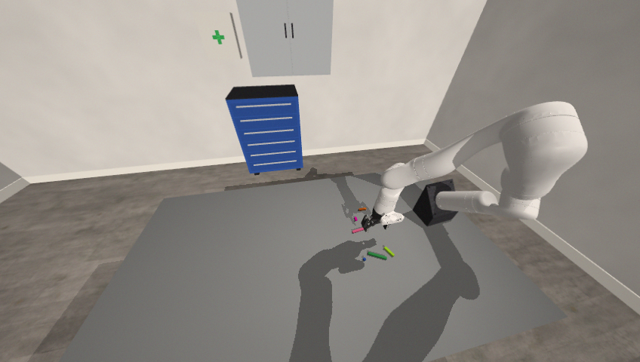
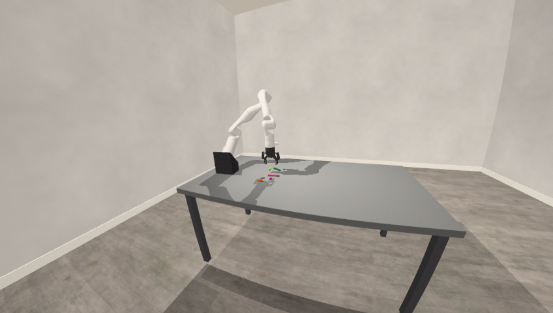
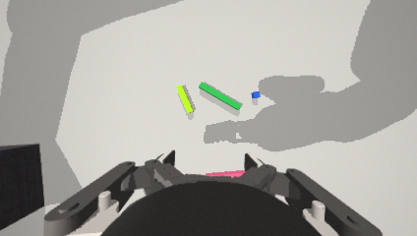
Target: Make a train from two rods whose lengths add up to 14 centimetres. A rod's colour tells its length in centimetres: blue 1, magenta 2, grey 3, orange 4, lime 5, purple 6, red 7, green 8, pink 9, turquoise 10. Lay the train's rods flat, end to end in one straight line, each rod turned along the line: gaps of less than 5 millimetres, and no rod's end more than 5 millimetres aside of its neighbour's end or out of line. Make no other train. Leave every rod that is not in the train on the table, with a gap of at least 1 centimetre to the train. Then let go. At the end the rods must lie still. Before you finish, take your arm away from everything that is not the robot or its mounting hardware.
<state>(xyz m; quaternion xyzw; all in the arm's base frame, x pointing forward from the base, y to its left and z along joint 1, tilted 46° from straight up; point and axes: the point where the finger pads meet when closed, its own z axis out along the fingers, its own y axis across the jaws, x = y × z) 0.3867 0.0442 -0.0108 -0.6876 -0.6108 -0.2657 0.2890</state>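
Right now the lime rod is 90 mm to the left of my hand, 80 mm below it and 40 mm behind it. The rest, counted from my hand: blue rod: 90 mm ahead, 80 mm to the left, 80 mm below; green rod: 90 mm to the left, 80 mm below, 20 mm ahead; pink rod: 80 mm below, 60 mm to the right, 30 mm ahead.
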